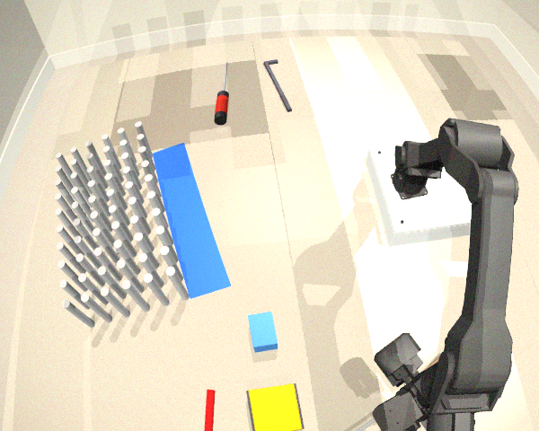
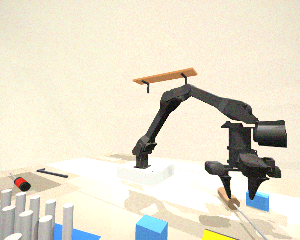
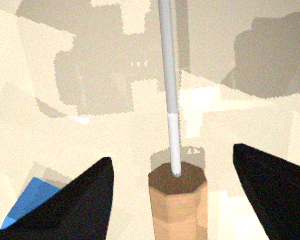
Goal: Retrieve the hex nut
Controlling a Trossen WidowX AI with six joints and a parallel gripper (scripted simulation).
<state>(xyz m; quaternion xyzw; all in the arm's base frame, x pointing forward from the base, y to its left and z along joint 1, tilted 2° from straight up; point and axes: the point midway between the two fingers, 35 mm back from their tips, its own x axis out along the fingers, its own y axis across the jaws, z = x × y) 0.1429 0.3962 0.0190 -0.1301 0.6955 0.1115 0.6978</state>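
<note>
My gripper tip is 4 cm above the thin metal rod, 3 cm short of it and 1 cm to the right of it. Round my gripper tip: hex nut 46 cm ahead, 41 cm to the right, 4 cm below; then blue taped strip 48 cm to the right, 30 cm ahead, 5 cm below.
</note>
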